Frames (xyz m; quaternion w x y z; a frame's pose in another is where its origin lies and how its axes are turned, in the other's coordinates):
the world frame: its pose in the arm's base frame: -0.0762 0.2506 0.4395 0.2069 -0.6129 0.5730 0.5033
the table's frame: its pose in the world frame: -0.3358 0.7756 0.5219 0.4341 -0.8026 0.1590 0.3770
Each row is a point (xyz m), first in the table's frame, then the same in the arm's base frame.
Working: the table's frame: its pose in the arm's base frame: -0.9259 0.6499 0.7640 0.6829 0.2961 -0.1087 -0.6589

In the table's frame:
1: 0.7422 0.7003 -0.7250
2: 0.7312 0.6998 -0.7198
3: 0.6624 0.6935 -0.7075
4: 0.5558 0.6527 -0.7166
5: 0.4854 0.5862 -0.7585
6: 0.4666 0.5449 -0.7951
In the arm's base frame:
1: 0.1301 0.0930 0.3875
2: 0.1256 0.1022 0.3941
3: 0.1063 0.1656 0.4171
4: 0.0656 0.2726 0.4132
5: 0.0250 0.3543 0.3603
6: 0.0082 0.3838 0.3129

